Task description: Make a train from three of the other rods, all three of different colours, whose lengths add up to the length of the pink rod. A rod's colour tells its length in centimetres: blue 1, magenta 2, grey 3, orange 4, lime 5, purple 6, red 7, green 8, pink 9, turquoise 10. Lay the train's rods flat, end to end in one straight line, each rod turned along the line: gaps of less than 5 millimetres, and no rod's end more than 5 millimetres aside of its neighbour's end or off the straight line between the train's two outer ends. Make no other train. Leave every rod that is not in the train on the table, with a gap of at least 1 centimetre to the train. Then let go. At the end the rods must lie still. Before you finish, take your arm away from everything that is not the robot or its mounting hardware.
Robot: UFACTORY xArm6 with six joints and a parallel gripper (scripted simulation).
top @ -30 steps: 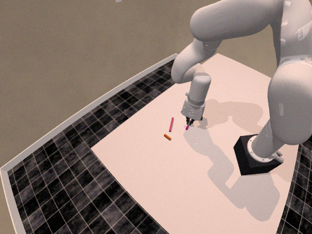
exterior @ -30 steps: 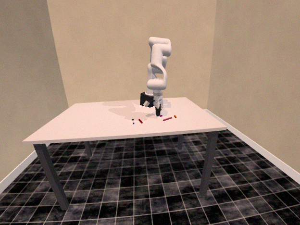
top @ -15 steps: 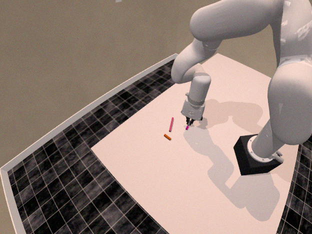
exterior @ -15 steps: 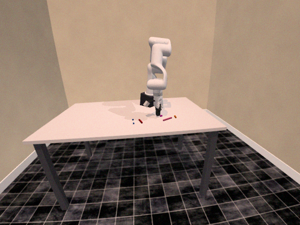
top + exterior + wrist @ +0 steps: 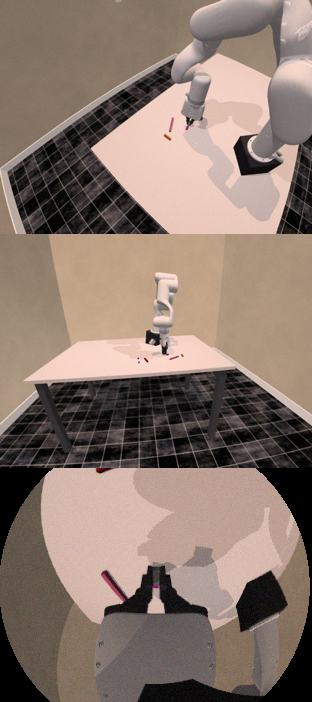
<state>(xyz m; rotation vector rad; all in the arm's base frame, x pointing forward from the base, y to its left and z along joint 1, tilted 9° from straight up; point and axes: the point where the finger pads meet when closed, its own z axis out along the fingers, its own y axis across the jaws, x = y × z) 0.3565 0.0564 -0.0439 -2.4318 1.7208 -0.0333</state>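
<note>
My gripper is now 2 cm above the grey rod. Also, from my hand: magenta rod (3 cm to the left, 3 cm below, 1 cm behind); then orange rod (14 cm to the left, 3 cm below, 2 cm ahead); then pink rod (7 cm to the left, 6 cm ahead, 3 cm below).
</note>
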